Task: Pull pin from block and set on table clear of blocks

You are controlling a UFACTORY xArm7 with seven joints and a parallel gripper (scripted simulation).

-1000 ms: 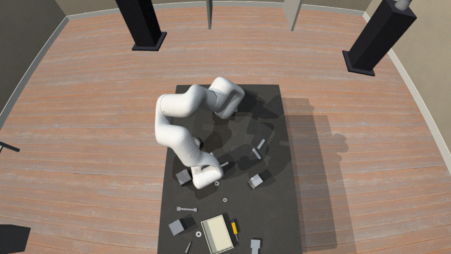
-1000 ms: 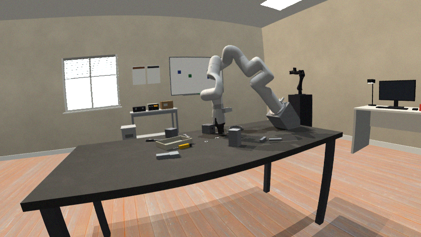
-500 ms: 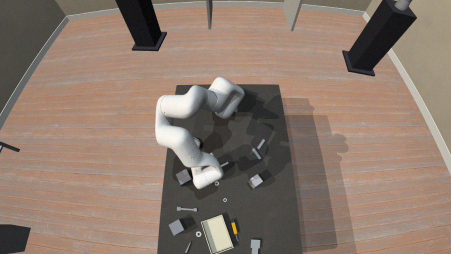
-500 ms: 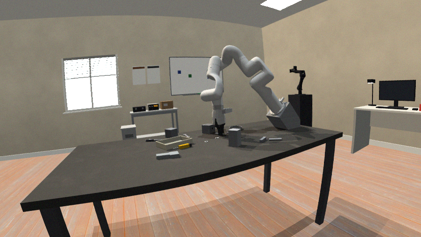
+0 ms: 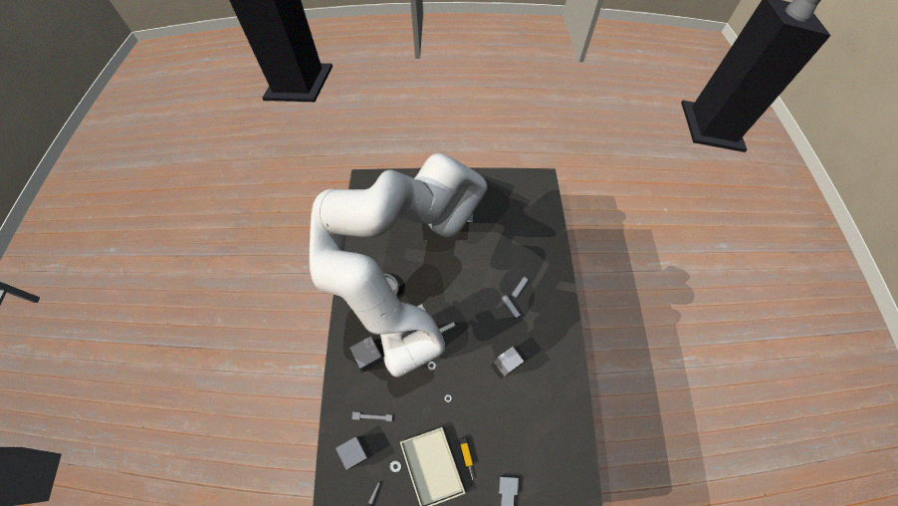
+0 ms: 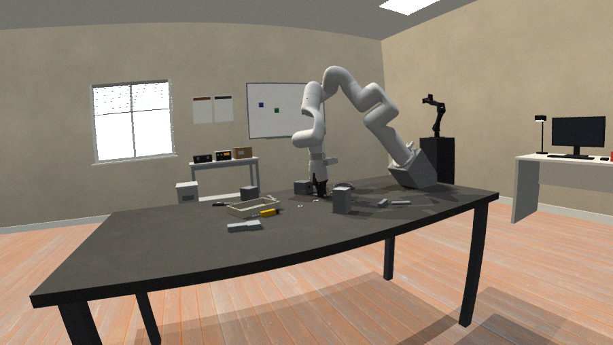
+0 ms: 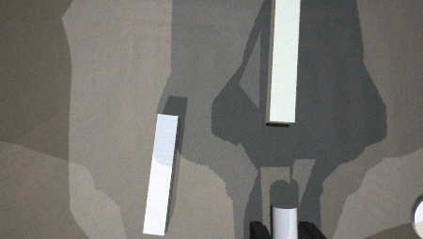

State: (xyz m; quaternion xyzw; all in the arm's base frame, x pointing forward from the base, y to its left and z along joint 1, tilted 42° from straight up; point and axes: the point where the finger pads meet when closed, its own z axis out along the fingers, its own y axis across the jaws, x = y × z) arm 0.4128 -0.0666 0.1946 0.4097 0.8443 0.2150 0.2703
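Now: hand 70 mm past the grey bar and 20 mm above it. The rest, counted from my hand: round dish 170 mm behind, 130 mm to the right, 10 mm below; cream bar 60 mm behind, 80 mm to the left, 20 mm below; taller grey block 20 mm ahead, 280 mm to the left, 30 mm above.
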